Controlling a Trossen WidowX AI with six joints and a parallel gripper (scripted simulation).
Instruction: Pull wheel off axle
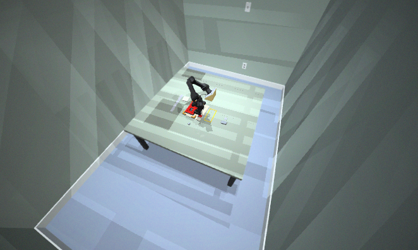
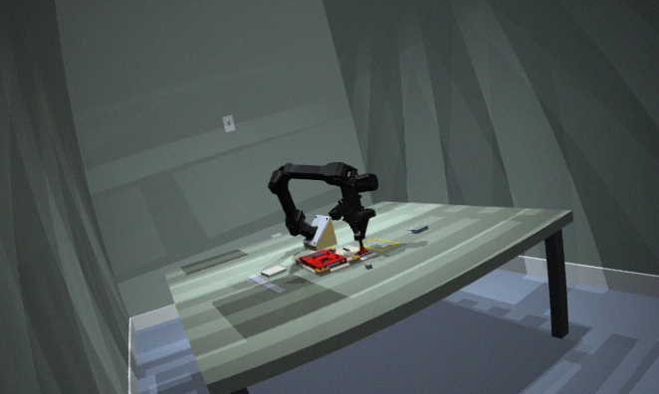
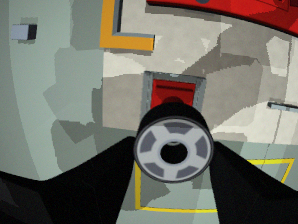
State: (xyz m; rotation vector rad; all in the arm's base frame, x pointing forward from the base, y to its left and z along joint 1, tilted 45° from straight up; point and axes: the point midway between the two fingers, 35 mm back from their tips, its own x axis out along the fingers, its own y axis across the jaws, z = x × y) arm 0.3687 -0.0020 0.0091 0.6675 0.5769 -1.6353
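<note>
Right now the upright axle is 1 cm to the right of my gripper tip and 4 cm below it. From my gripper tip the other things lie so: dark wheel (right at my gripper tip); flat grey strip (13 cm behind, 34 cm to the right, 7 cm below); grey block (1 cm ahead, 28 cm to the left, 6 cm below).
</note>
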